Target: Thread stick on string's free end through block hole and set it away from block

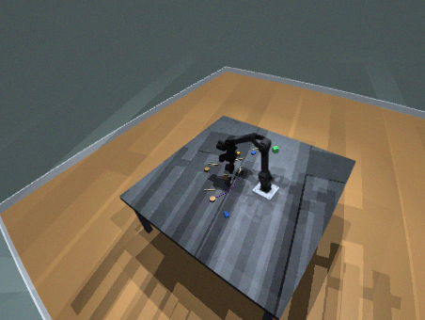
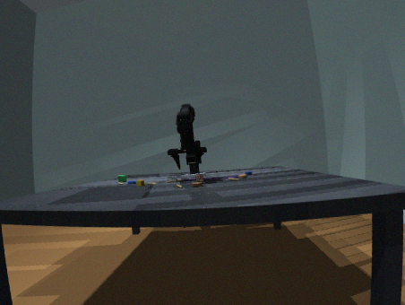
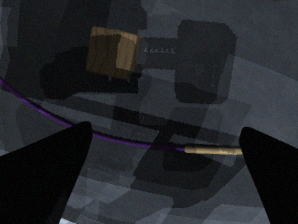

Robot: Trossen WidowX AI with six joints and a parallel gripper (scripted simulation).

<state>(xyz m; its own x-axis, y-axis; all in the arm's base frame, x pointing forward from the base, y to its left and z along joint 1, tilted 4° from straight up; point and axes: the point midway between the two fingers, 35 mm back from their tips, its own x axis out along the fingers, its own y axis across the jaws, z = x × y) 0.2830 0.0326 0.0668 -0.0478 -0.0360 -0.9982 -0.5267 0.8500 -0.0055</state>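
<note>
Right now my gripper tip is 70 mm to the left of the thin wooden stick, 60 mm above it and 20 mm past it. Round my gripper tip: yellow piece 210 mm to the right, 110 mm ahead, 50 mm below; wooden block 50 mm to the left, 50 mm below, 10 mm ahead; round wooden button 260 mm to the left, 60 mm below, 50 mm behind.
</note>
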